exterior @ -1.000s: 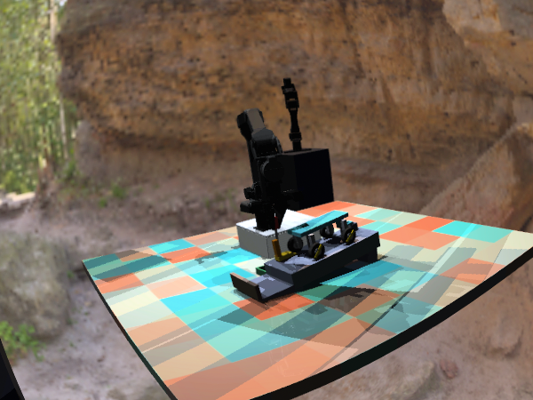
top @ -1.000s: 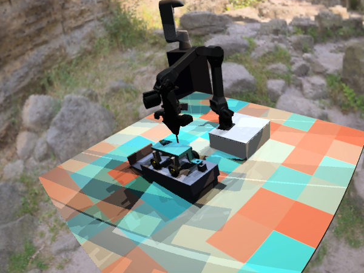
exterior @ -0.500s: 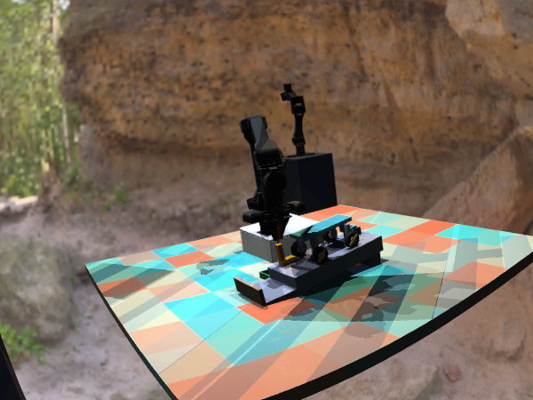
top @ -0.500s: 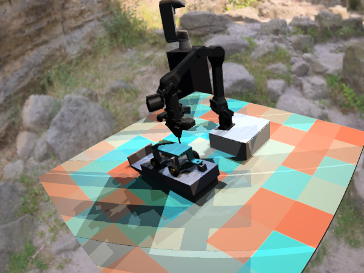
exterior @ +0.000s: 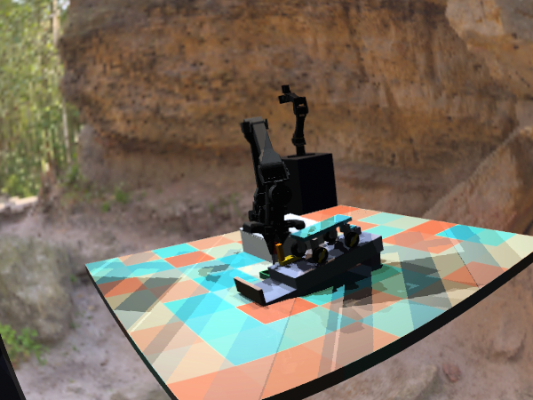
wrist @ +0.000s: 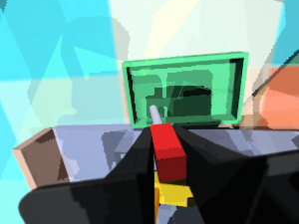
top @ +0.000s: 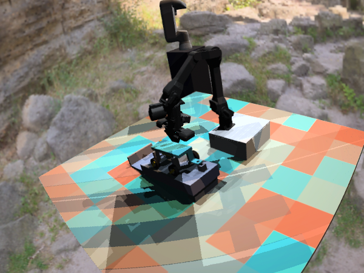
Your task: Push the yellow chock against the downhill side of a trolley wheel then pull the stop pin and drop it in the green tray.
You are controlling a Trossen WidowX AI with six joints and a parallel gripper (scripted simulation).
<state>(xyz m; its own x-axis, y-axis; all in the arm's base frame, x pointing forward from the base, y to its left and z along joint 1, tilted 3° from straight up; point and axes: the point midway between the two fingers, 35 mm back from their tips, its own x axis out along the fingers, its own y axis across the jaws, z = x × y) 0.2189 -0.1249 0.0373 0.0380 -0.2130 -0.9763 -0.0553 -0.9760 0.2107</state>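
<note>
My gripper tip is right at the red-headed stop pin. Round my gripper tip: green tray: 80 mm below, 20 mm to the left, 10 mm behind; then trolley: 120 mm ahead, 110 mm to the left, 30 mm above; then yellow chock: 60 mm ahead, 10 mm to the left.
</note>
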